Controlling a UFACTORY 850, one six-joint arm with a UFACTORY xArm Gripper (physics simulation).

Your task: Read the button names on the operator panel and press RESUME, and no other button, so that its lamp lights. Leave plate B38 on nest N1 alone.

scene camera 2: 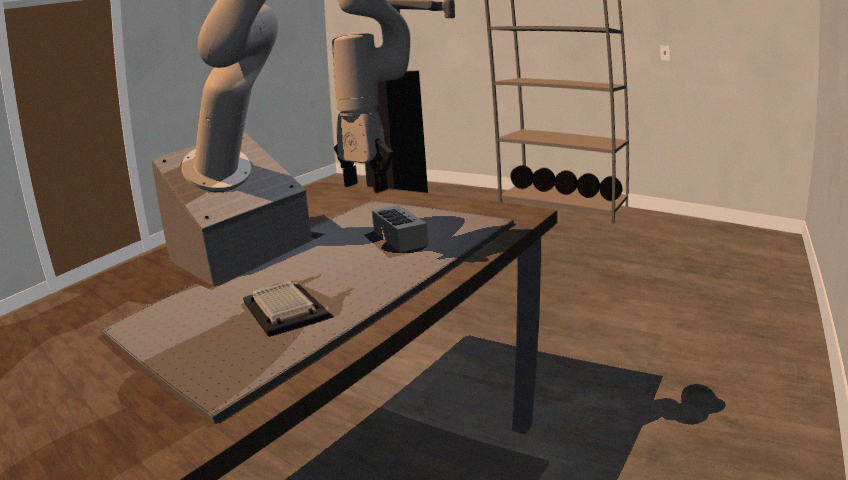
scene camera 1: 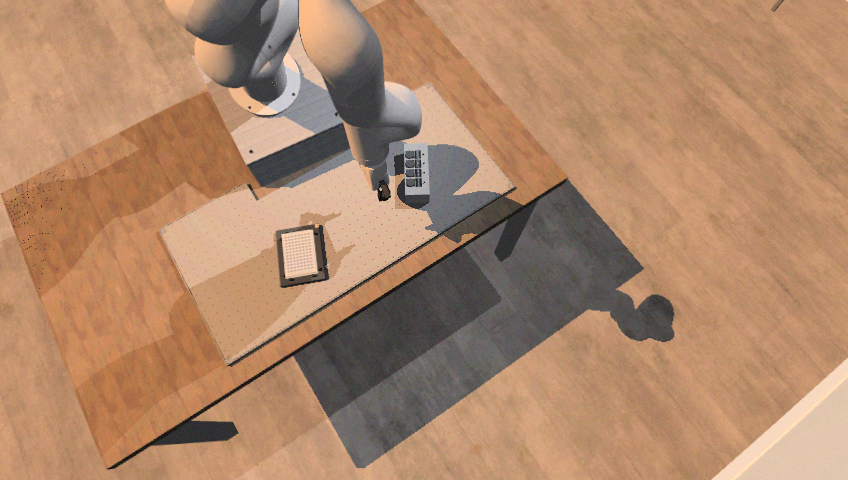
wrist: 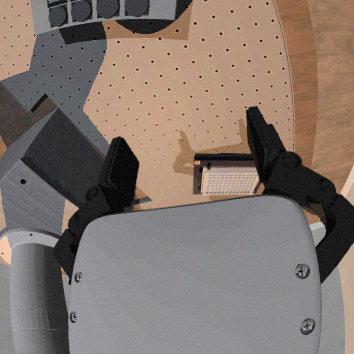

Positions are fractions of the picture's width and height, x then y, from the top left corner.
A plate B38 shows in scene camera 2 (0.34,0.63), in scene camera 1 (0.35,0.53) and in the wrist view (0.61,0.51).
